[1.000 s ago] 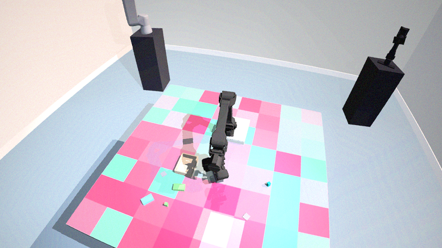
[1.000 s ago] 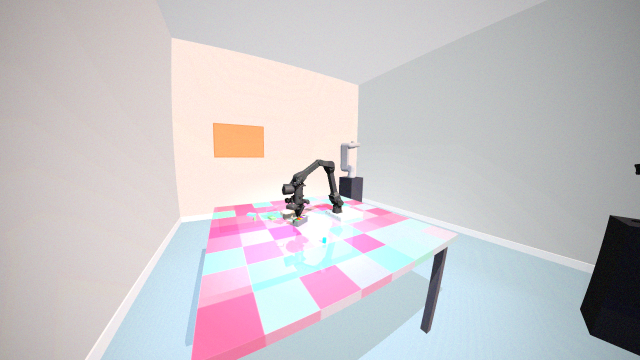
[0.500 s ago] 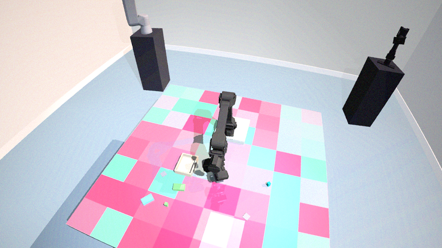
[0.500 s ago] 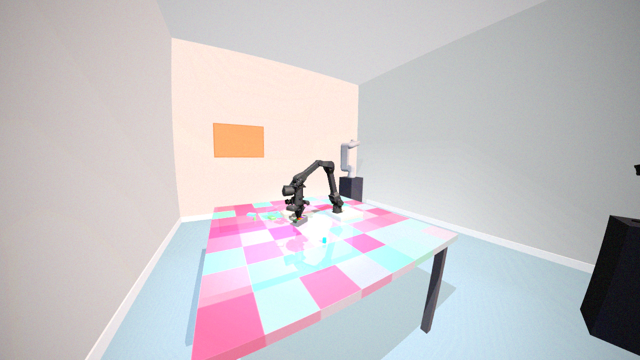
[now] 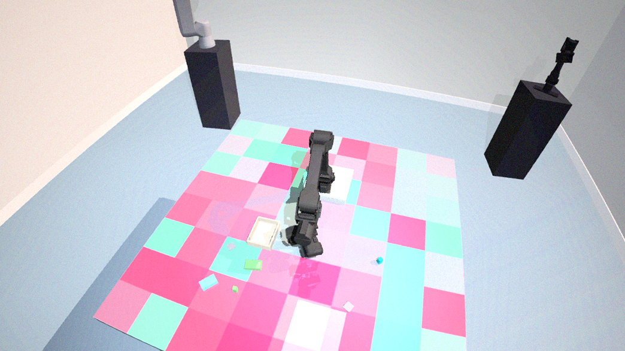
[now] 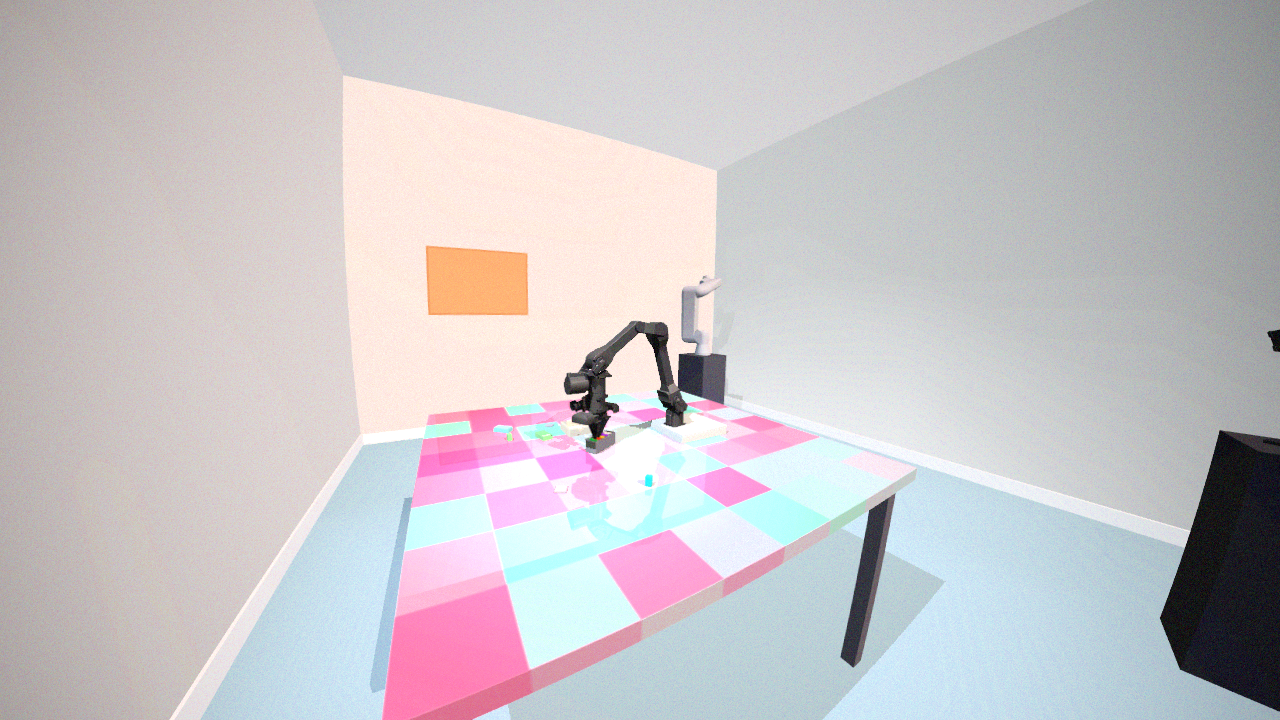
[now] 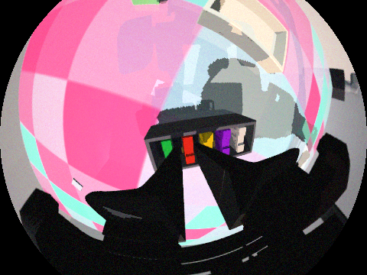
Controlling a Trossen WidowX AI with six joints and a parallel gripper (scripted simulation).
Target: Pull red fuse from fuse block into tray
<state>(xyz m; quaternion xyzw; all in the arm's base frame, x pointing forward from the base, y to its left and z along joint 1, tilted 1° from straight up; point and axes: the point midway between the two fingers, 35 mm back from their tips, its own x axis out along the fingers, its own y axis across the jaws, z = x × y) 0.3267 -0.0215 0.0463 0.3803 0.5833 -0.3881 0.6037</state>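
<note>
Right now the red fuse is 10 mm below my gripper tip. The rest, counted from my gripper tip: beige tray 40 mm behind, 190 mm to the right, 40 mm below; then cyan cube 10 mm ahead, 290 mm to the left, 30 mm below; then green flat block 100 mm ahead, 200 mm to the right, 30 mm below.
</note>
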